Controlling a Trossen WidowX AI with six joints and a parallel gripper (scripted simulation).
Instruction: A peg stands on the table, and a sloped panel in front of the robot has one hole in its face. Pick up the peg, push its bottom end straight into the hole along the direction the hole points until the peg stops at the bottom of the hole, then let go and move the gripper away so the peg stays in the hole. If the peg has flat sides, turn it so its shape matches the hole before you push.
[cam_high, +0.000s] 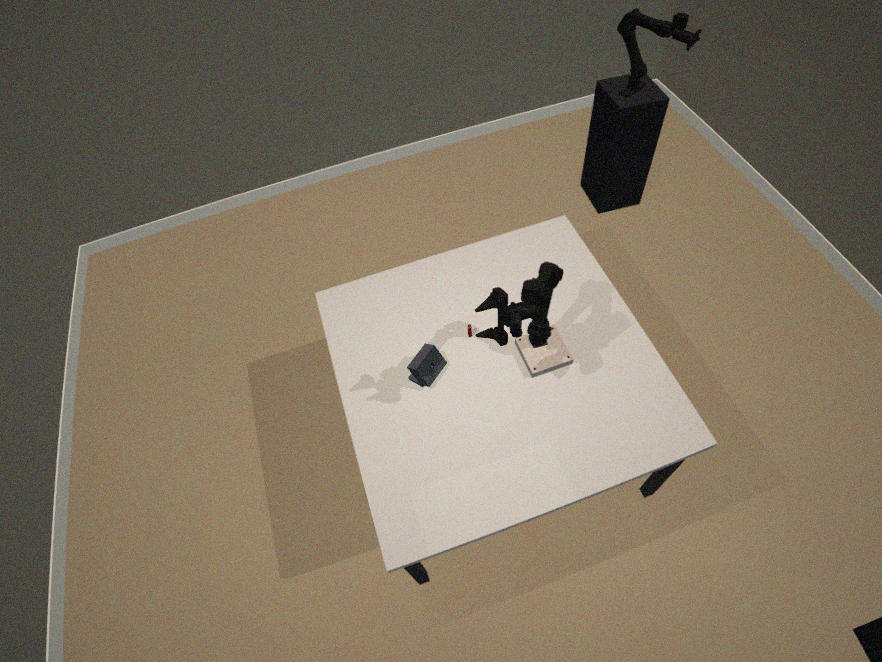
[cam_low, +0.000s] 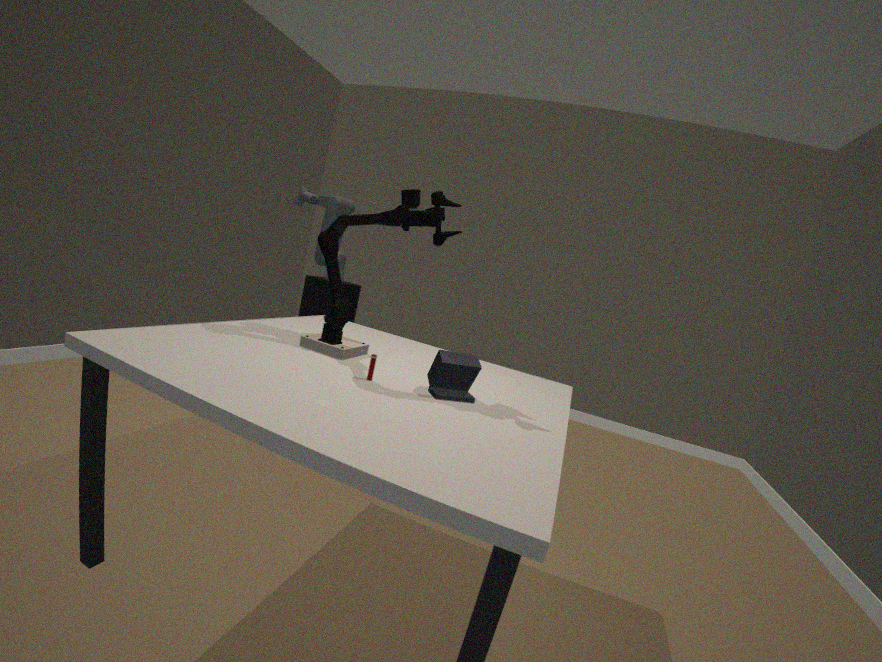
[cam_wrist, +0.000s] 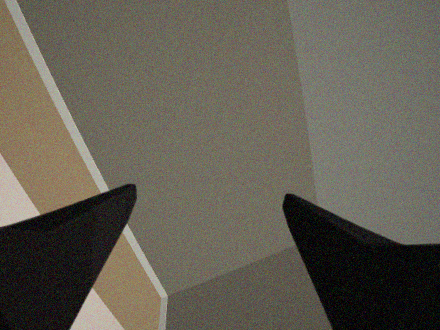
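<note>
Now: gripper tip 500 mm above the red square-sided peg, 310 mm to the left of it and 50 mm past it. Round my gripper tip: sloped panel: 480 mm below, 180 mm to the right, 160 mm ahead.
</note>
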